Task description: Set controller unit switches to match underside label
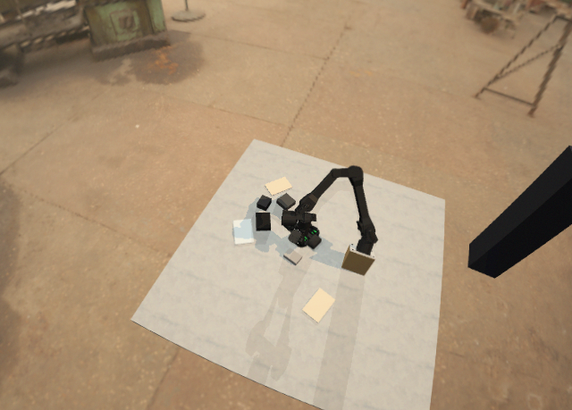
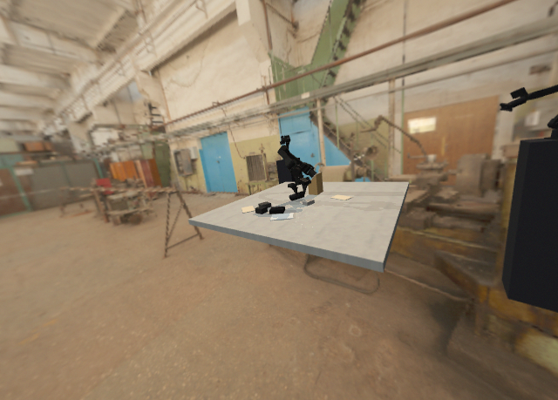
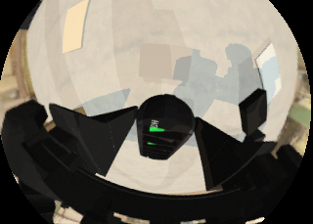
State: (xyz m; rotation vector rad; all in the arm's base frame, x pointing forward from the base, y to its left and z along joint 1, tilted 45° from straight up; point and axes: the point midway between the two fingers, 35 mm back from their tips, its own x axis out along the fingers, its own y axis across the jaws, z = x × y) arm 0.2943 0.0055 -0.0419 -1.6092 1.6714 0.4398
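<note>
The grey block is 10 mm ahead of my gripper tip, 70 mm to the left of it and 50 mm below it. The rest, counted from my gripper tip: dark grey module: 180 mm ahead, 220 mm to the right, 50 mm below; white card: 300 mm ahead, 50 mm to the left, 60 mm below; black module: 230 mm ahead, 50 mm to the right, 50 mm below.
</note>
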